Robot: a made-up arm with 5 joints.
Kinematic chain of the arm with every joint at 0, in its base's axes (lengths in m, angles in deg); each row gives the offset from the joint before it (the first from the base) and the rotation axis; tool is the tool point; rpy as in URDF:
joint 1: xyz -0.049 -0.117 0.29 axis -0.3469 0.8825 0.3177
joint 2: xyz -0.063 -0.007 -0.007 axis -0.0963 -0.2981 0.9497
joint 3: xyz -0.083 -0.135 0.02 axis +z
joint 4: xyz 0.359 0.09 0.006 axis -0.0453 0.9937 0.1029
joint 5: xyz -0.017 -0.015 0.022 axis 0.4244 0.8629 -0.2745
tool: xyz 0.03 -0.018 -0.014 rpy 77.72 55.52 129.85
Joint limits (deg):
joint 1: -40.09..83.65
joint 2: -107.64..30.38
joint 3: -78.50..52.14
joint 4: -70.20..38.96
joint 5: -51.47..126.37
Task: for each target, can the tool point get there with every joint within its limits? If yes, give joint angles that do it. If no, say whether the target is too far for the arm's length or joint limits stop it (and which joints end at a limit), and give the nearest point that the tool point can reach.
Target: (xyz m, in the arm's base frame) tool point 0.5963 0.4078 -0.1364
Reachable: no: too far | nearest point 0.1838 -0.0303 0.1284 | short by 0.657 m
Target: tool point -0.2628 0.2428 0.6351
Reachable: no: joint limits stop it (at a limit: joint 1, joint 2, joint 3, joint 5) | nearest point -0.1751 0.0915 0.3579 | short by 0.328 m
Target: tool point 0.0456 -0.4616 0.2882
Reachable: yes | joints 27.98 -31.60 -26.27 -23.57 21.50
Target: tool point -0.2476 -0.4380 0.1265
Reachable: yes | joints -21.85 -64.30 -32.81 -37.63 33.62
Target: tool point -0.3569 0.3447 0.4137
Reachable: no: joint limits stop it (at a limit: joint 2, joint 3, joint 4, joint 5) | nearest point -0.1785 0.0942 0.3504 | short by 0.314 m
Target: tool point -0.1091 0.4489 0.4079
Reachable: no: joint limits stop it (at a limit: joint 1, joint 2, joint 3, joint 4, joint 5) | nearest point -0.1049 0.1265 0.3410 | short by 0.329 m
